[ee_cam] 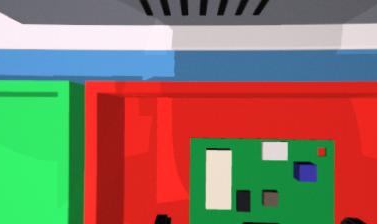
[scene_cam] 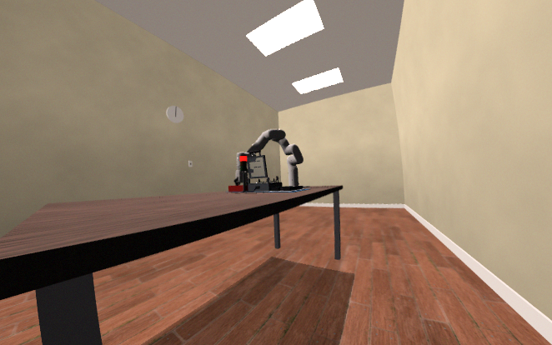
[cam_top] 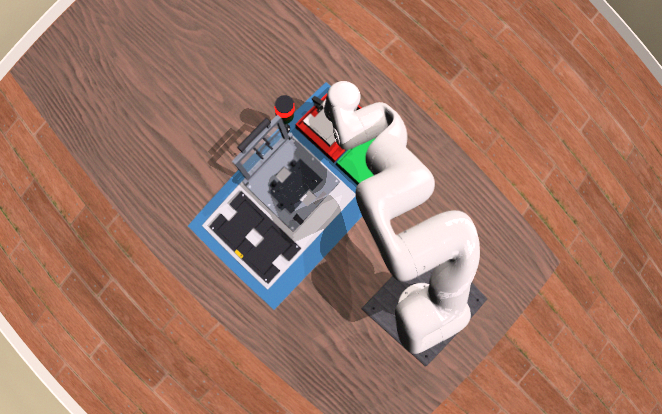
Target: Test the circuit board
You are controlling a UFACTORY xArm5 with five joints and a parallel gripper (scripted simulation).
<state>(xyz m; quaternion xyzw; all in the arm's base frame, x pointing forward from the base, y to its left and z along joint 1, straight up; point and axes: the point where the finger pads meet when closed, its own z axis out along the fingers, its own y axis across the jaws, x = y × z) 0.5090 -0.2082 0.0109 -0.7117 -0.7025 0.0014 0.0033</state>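
Now: hand right at the red bin. Also, from my hand: green bin (150 mm behind); green circuit board (10 mm below); tester lid (70 mm ahead, 200 mm to the left, 170 mm above).
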